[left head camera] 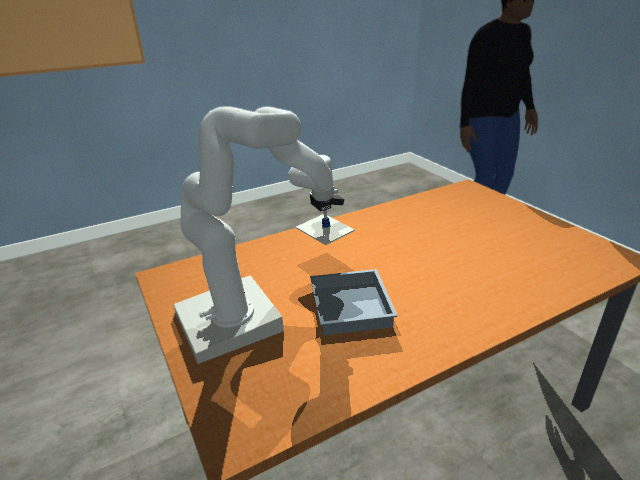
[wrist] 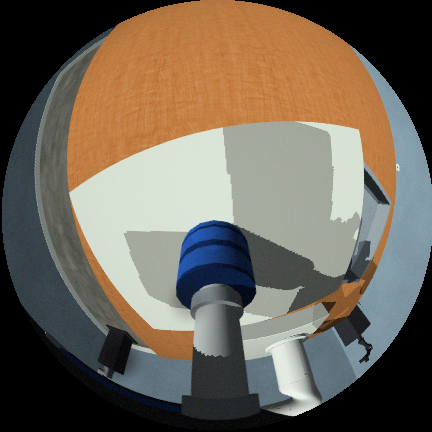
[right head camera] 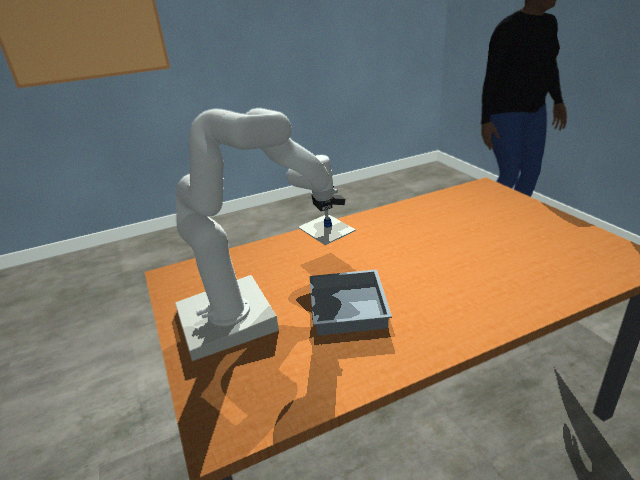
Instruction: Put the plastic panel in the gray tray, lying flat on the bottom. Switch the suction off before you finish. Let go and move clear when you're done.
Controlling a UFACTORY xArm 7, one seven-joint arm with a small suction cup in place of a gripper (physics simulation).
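Places are measured from the arm's base along level axes (x left, y back, z up), in centimetres.
Pixels of known places: hand at its tool point: [left head camera: 326, 228] [wrist: 214, 238] [right head camera: 328, 228]; arm's base at its link origin: [left head camera: 232, 313] [wrist: 285, 342] [right head camera: 229, 312].
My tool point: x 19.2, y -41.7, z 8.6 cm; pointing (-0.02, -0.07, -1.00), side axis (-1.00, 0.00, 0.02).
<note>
Ahead of a thing's pixels: the offset from my tool point to its middle. Level surfaces: height alone.
The white plastic panel @[dx -1.2, dy +1.3, dz +0.6 cm] [left head camera: 310, 227] [right head camera: 312, 227] [wrist: 170, 190] hangs level from my suction cup [left head camera: 325, 225] [right head camera: 327, 225] [wrist: 215, 235], well above the table near its back edge. Its shadow lies on the table apart from it. My gripper is shut on the panel; the blue cup touches its upper face near the middle. The gray tray @[dx -28.7, dy +6.6, dz -10.6 cm] [left head camera: 357, 327] [right head camera: 352, 328] stands on the table in front of the panel and a little to the right. No object shows inside it, and part of its floor is in shadow. In the wrist view part of the tray [wrist: 372, 220] shows past the panel's right edge.
The orange table @[dz -13.1 cm] [left head camera: 465, 258] [right head camera: 475, 258] [wrist: 215, 65] bears the tray and the white base block [left head camera: 237, 345] [right head camera: 232, 343] of the arm, left of the tray. A person [left head camera: 498, 72] [right head camera: 522, 67] stands behind the table's far right end.
</note>
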